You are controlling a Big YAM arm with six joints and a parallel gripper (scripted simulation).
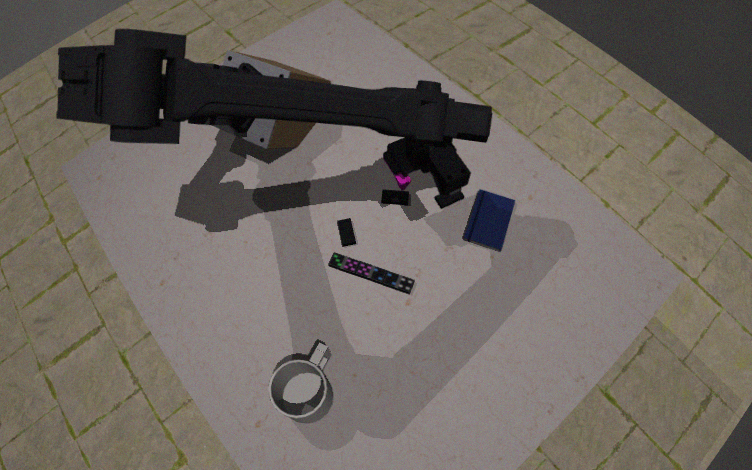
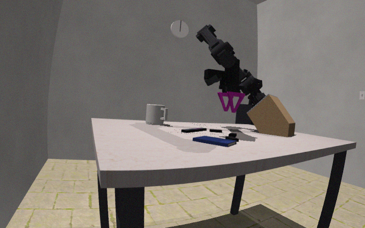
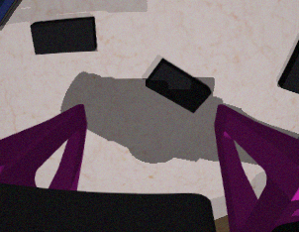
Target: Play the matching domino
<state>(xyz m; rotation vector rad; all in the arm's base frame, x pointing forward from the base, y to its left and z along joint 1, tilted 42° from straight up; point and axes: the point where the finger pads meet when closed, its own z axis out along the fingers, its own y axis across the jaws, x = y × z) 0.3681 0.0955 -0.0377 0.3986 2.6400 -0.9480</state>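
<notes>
My hand is 4 cm short of the domino, 6 cm to the right of it and 10 cm above it. Also, from my hand: blue book: 13 cm ahead, 7 cm to the left, 10 cm below; mug: 10 cm ahead, 41 cm to the right, 6 cm below.
</notes>
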